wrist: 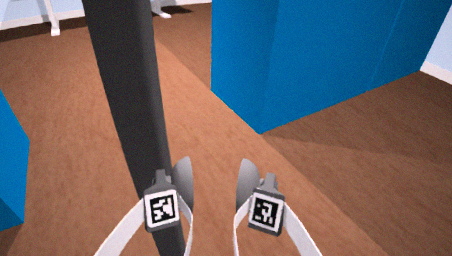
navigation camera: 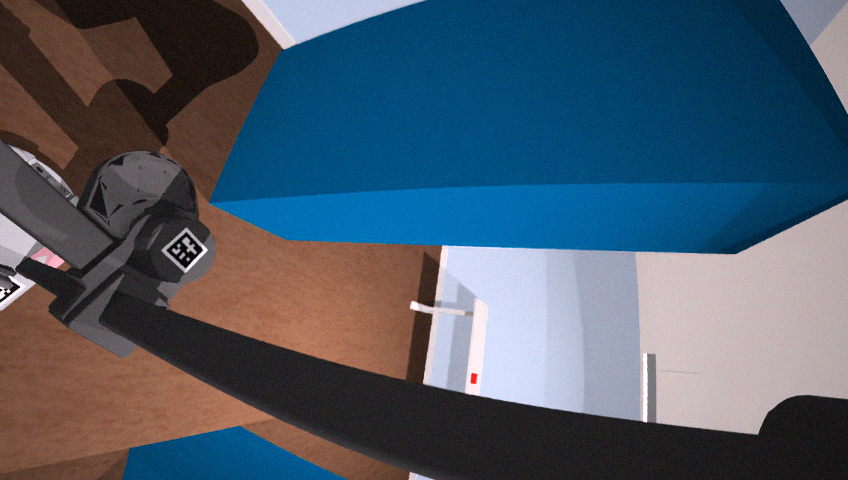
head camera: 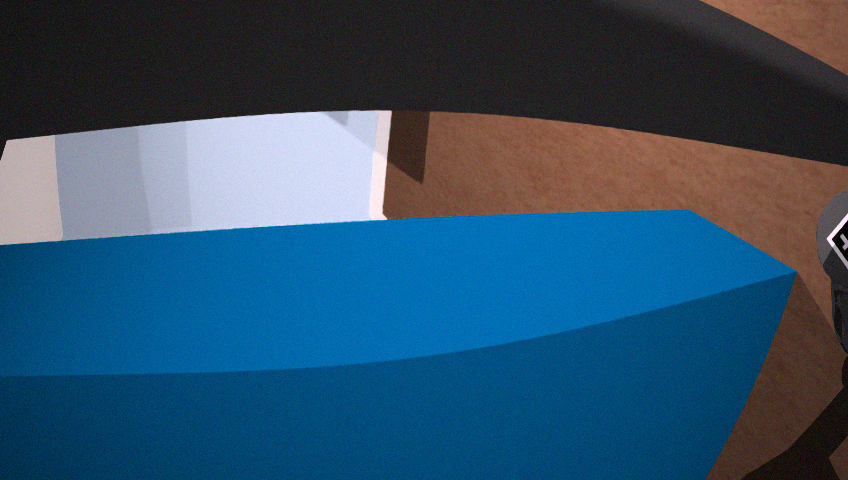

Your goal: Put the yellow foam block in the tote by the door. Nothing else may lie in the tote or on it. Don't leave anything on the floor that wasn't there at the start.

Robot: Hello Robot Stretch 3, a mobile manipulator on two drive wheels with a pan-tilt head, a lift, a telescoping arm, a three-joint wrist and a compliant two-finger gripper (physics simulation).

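Places are measured from the robot's base along level axes (x ahead, y left, z up), in centimetres.
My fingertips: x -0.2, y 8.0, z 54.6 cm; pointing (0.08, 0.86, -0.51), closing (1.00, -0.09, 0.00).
Observation:
Behind a point stands the place of what it marks.
My gripper (wrist: 215, 176) {x -0.2, y 8.0, z 54.6 cm} is open in the wrist view, its two grey fingertips apart with brown floor showing between them. It hangs above the floor, in front of a tall blue cabinet. In the navigation view, part of the wrist and arm shows at the left; the fingertips cannot be made out there. The yellow foam block, the tote and the door do not show in these views.
A large blue cabinet (head camera: 368, 285) {x -69.8, y 52.9, z 104.4 cm} (navigation camera: 505, 118) {x -79.1, y 26.2, z 117.1 cm} (wrist: 320, 60) stands against the wall. A second blue piece (navigation camera: 220, 457) {x 14.7, y 96.6, z 22.2 cm} (wrist: 10, 165) is on the other side. A white table-like piece (navigation camera: 477, 344) {x -134.5, y 275.8, z 72.0 cm} with a red spot stands by the far wall. A black mast (navigation camera: 333, 386) {x -7.3, y 11.6, z 115.1 cm} (wrist: 127, 90) crosses the views.

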